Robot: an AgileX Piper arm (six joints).
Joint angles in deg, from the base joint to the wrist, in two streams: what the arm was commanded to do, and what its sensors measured. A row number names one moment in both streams.
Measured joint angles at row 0:
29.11 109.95 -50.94 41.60 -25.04 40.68
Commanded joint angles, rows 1 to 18:
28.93 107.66 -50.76 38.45 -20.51 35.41
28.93 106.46 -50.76 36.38 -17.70 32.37
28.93 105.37 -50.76 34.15 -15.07 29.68
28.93 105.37 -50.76 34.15 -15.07 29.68
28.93 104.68 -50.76 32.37 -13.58 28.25
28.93 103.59 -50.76 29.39 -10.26 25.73
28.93 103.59 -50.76 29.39 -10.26 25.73
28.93 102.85 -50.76 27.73 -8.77 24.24
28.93 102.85 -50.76 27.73 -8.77 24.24
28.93 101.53 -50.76 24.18 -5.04 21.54
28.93 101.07 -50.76 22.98 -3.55 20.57
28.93 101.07 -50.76 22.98 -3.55 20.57
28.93 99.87 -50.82 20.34 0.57 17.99
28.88 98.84 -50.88 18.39 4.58 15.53
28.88 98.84 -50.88 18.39 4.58 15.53
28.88 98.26 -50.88 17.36 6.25 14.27
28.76 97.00 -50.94 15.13 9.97 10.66
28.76 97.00 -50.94 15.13 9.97 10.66
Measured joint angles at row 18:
29.11 99.06 -50.94 18.74 4.70 16.04
